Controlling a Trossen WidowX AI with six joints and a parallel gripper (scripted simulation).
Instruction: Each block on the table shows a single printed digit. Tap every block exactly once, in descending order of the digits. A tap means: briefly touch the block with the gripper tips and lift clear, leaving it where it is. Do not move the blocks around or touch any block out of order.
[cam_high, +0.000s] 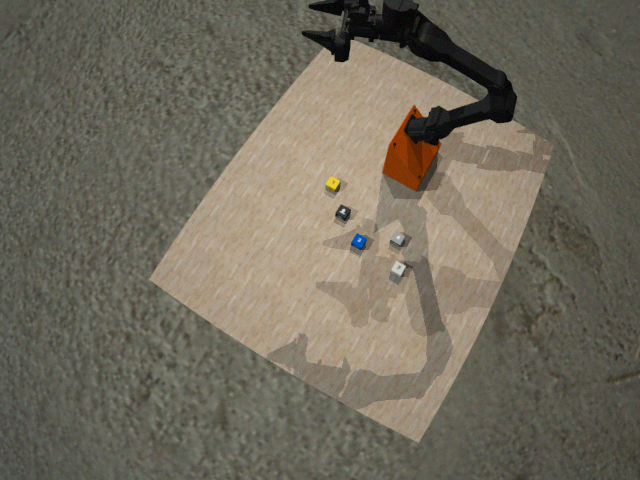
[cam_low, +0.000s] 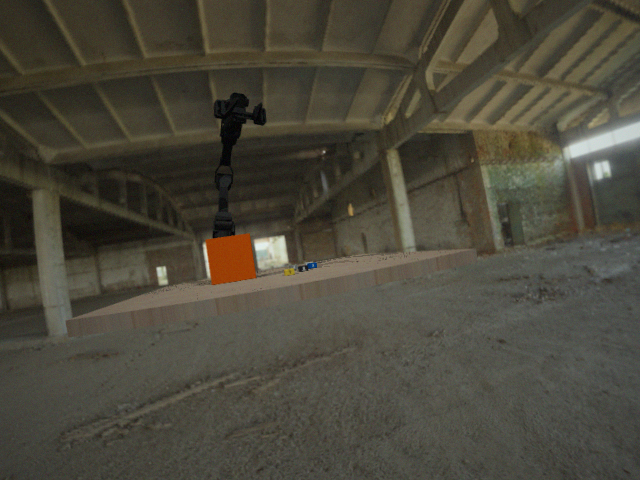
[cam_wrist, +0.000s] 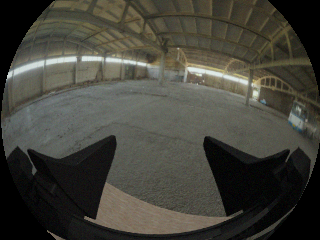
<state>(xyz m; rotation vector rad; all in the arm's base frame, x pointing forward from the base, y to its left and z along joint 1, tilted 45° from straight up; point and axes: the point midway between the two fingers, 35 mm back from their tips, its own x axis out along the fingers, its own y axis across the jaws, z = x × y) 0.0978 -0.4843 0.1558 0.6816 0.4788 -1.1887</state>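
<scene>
My gripper tip is now 57 cm above the white block, 39 cm to the right of it and 22 cm short of it. Also, from my gripper tip: yellow block (57 cm below, 11 cm to the left, 7 cm ahead); blue block (57 cm below, 26 cm to the left, 20 cm ahead); black block (57 cm below, 18 cm to the left, 14 cm ahead).
</scene>
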